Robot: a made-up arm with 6 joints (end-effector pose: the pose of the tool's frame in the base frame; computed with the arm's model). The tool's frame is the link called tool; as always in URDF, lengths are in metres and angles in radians.
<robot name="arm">
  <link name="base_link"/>
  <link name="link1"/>
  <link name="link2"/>
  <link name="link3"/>
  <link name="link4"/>
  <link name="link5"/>
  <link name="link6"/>
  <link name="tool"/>
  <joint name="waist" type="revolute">
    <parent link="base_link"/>
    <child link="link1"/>
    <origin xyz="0 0 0.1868" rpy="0 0 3.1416"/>
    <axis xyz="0 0 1"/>
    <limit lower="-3.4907" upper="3.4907" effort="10" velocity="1.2"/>
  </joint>
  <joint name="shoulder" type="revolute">
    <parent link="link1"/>
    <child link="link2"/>
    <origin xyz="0 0 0" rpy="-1.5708 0 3.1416"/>
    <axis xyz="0 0 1"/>
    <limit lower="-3.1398" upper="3.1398" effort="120" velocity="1.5"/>
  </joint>
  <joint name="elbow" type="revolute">
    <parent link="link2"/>
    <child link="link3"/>
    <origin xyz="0 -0.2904 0" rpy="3.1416 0 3.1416"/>
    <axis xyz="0 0 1"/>
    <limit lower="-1.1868" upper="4.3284" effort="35" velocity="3.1"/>
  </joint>
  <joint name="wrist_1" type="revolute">
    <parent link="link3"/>
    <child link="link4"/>
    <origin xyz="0 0 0" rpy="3.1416 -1.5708 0"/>
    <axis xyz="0 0 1"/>
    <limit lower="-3.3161" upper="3.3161" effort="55" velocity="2.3"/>
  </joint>
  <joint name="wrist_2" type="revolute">
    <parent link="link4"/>
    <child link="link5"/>
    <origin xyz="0 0 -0.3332" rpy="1.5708 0 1.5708"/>
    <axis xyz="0 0 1"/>
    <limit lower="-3.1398" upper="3.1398" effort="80" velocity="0.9"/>
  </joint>
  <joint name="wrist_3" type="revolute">
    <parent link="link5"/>
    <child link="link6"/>
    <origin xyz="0 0 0.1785" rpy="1.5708 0 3.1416"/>
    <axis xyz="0 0 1"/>
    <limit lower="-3.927" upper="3.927" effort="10" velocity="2.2"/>
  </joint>
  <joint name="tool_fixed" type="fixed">
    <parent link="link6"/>
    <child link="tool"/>
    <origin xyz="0 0 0" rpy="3.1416 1.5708 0"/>
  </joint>
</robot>
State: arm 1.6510 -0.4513 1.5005 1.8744 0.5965 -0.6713
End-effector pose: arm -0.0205 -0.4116 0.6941 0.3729 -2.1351 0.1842
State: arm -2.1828 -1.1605 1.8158 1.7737 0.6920 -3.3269
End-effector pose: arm 0.3878 0.4899 0.1850 -1.3857 -0.3906 0.0265
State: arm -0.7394 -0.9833 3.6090 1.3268 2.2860 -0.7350
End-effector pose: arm -0.1101 0.0420 -0.0038 1.0003 -0.4184 0.7436
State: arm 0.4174 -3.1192 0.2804 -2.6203 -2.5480 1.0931
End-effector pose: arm -0.3839 -0.0009 -0.1026 2.3280 0.9661 -0.0522
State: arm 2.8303 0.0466 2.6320 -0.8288 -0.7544 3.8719
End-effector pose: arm 0.2273 0.0536 0.7645 0.0761 -1.1228 -0.7813
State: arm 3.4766 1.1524 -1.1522 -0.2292 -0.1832 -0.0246
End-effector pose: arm -0.0686 0.1602 0.0845 -2.8399 -0.2964 1.0082
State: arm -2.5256 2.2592 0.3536 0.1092 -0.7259 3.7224
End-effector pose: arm -0.2112 0.0679 -0.3188 -0.7626 0.2642 0.8209
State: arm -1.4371 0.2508 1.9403 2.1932 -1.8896 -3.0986
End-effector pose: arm 0.0883 0.1243 0.7818 0.6382 2.6971 -0.2042
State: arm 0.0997 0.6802 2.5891 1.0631 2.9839 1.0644
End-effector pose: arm -0.0660 -0.0938 0.6752 0.0193 1.3116 0.2067
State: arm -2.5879 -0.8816 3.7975 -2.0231 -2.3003 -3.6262
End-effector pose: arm 0.3776 0.1417 0.0438 -0.1141 -0.9106 -1.2109
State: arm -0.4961 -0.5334 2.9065 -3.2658 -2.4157 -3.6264
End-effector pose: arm -0.3199 0.3746 0.3178 0.4633 0.3043 -0.6464
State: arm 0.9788 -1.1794 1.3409 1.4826 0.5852 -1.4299
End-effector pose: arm -0.3457 -0.5422 0.3470 0.5185 -2.6411 0.4999
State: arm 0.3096 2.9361 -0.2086 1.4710 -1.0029 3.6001
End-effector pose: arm -0.2560 -0.1006 -0.2741 -1.3955 1.7136 -1.2097
